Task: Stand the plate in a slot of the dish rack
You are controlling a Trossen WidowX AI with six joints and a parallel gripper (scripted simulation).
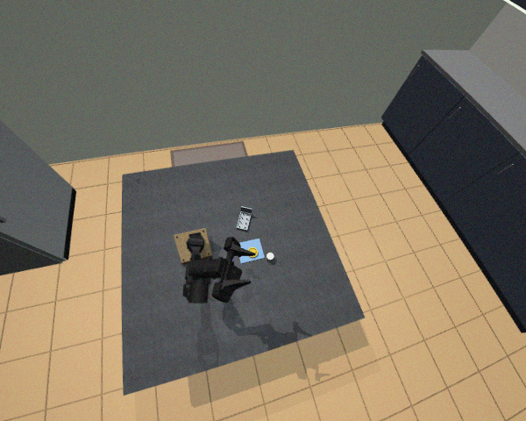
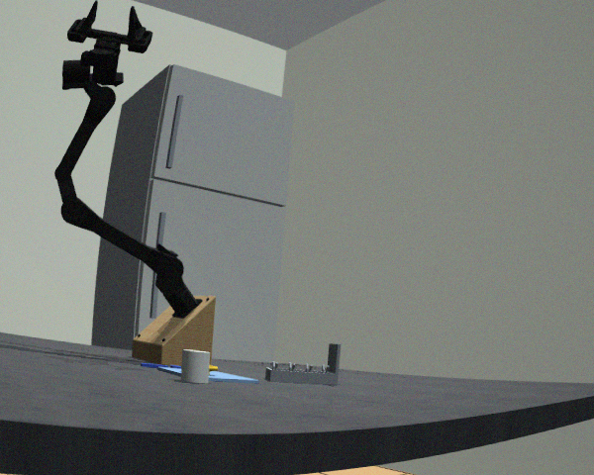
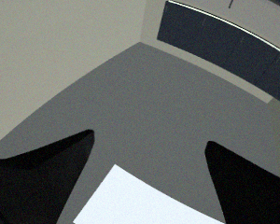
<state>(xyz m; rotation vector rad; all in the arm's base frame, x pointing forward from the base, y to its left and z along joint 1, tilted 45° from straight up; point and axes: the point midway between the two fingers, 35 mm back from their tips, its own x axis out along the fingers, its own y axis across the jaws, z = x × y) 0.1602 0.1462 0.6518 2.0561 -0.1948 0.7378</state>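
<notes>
My gripper tip is now 110 mm short of the yellow plate, 250 mm to the right of it and 690 mm above it. The rest, counted from my gripper tip: blue spoon: 20 mm behind, 240 mm to the left, 710 mm below; grey dish rack: 100 mm ahead, 470 mm to the left, 690 mm below; white cup: 200 mm ahead, 190 mm to the left, 690 mm below.
</notes>
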